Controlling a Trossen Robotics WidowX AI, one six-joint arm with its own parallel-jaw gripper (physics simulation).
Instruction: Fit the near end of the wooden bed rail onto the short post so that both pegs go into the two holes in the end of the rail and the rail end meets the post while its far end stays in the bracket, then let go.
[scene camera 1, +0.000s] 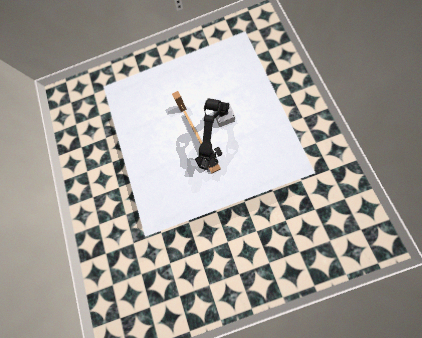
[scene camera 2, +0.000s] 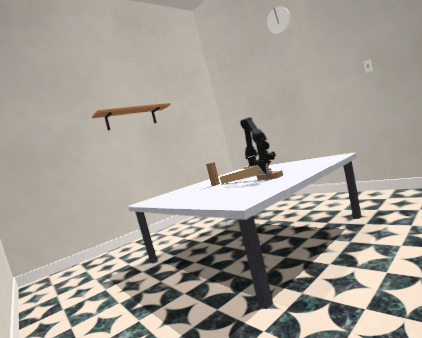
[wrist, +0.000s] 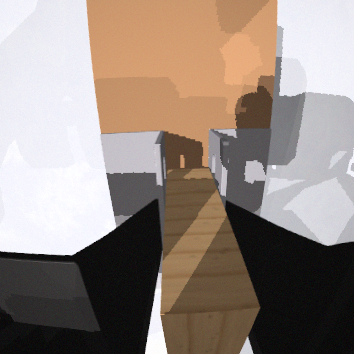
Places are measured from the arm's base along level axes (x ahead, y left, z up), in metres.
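Where they show: gripper, fingertip midpoint: (scene camera 2: 266, 172) (wrist: 187, 206); arm's base at its link origin: (scene camera 1: 223, 111).
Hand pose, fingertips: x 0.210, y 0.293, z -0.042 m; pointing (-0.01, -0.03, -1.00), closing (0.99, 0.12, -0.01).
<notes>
Things, the pixels of their centre, and the offset from my fingertips. "pt": a spot on its surface instead. Level surfaces: height alone.
- wooden rail at the middle of its body: (scene camera 2: 242, 174) (scene camera 1: 197, 135) 0.028 m ahead, 0.198 m right, 0.014 m up
- upright post at a spot on its surface: (scene camera 2: 213, 174) (scene camera 1: 178, 105) pt 0.085 m ahead, 0.456 m right, 0.050 m up
- bracket at a spot on its surface: (wrist: 132, 152) pt 0.028 m back, 0.025 m left, 0.000 m up
- orange base at the middle of its body: (wrist: 184, 157) (scene camera 2: 269, 175) (scene camera 1: 211, 161) 0.003 m back, 0.019 m left, 0.020 m down
- white table at its surface level: 0.038 m down
The wooden rail (scene camera 1: 193, 129) (scene camera 2: 240, 175) (wrist: 195, 250) runs between the upright post (scene camera 1: 181, 104) (scene camera 2: 213, 174) and the bracket (wrist: 132, 152), whose two grey walls stand on an orange base (scene camera 1: 214, 169) (scene camera 2: 273, 175). My gripper (scene camera 1: 206, 163) (scene camera 2: 264, 169) (wrist: 187, 206) is shut on the rail close to its bracket end, one finger on each side. In the wrist view the low part of that end lies between the grey walls; its seating depth is unclear. The rail's other end is beside the post, with a very small gap or contact. Pegs and holes are too small or hidden to see.
The white table (scene camera 1: 250, 165) (scene camera 2: 190, 205) carries all parts. The arm's grey base (scene camera 1: 226, 119) stands on it to the right of the rail in the first scene view. The arm (scene camera 1: 207, 131) (scene camera 2: 257, 136) reaches over the rail's bracket end. A wall shelf (scene camera 2: 132, 110) hangs away from the table.
</notes>
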